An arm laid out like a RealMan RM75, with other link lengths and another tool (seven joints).
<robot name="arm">
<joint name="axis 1" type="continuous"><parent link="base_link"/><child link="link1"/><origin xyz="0 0 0.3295" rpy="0 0 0"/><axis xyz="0 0 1"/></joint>
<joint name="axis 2" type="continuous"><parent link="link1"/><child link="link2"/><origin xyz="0 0 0" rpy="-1.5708 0 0"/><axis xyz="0 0 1"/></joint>
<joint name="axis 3" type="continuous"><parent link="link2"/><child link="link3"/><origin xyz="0 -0.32 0" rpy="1.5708 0 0"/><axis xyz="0 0 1"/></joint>
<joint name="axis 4" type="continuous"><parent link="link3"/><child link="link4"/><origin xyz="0 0 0" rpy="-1.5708 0 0"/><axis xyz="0 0 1"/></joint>
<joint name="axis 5" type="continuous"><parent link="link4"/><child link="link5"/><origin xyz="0 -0.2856 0" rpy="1.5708 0 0"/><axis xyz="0 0 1"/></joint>
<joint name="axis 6" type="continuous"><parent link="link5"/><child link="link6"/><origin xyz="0 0 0" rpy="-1.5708 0 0"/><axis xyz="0 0 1"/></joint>
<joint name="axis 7" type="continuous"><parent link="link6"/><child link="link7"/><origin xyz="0 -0.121 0" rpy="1.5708 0 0"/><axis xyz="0 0 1"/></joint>
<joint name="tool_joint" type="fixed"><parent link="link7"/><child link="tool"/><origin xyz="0.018 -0.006 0.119" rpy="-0.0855 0 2.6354"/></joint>
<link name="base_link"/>
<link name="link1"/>
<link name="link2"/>
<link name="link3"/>
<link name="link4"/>
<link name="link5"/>
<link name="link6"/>
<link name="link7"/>
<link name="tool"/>
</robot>
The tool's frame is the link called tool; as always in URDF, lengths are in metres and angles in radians. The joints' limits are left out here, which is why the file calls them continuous.
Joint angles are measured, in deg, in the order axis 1, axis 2, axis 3, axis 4, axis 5, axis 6, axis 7. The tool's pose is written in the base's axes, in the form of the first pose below.
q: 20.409 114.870 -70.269 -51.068 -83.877 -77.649 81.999
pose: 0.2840 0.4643 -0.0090 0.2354 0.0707 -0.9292 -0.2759
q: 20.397 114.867 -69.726 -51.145 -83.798 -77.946 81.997
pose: 0.2837 0.4651 -0.0059 0.2378 0.0706 -0.9278 -0.2786
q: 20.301 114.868 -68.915 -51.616 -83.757 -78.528 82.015
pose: 0.2822 0.4658 -0.0004 0.2414 0.0732 -0.9256 -0.2823
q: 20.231 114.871 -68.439 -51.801 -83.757 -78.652 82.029
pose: 0.2823 0.4667 0.0026 0.2423 0.0733 -0.9243 -0.2858
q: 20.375 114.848 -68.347 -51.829 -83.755 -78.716 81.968
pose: 0.2812 0.4675 0.0033 0.2428 0.0752 -0.9239 -0.2860
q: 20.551 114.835 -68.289 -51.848 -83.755 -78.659 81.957
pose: 0.2799 0.4688 0.0038 0.2429 0.0766 -0.9236 -0.2866
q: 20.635 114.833 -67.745 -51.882 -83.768 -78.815 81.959
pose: 0.2797 0.4702 0.0068 0.2442 0.0767 -0.9223 -0.2896
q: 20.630 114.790 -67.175 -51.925 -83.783 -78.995 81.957
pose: 0.2804 0.4712 0.0101 0.2451 0.0764 -0.9210 -0.2931
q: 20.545 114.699 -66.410 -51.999 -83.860 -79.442 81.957
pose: 0.2818 0.4715 0.0147 0.2463 0.0761 -0.9197 -0.2963
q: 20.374 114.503 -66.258 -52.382 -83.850 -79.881 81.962
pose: 0.2817 0.4705 0.0178 0.2464 0.0795 -0.9194 -0.2961
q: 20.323 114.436 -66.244 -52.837 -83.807 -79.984 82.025
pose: 0.2800 0.4709 0.0199 0.2466 0.0828 -0.9189 -0.2967
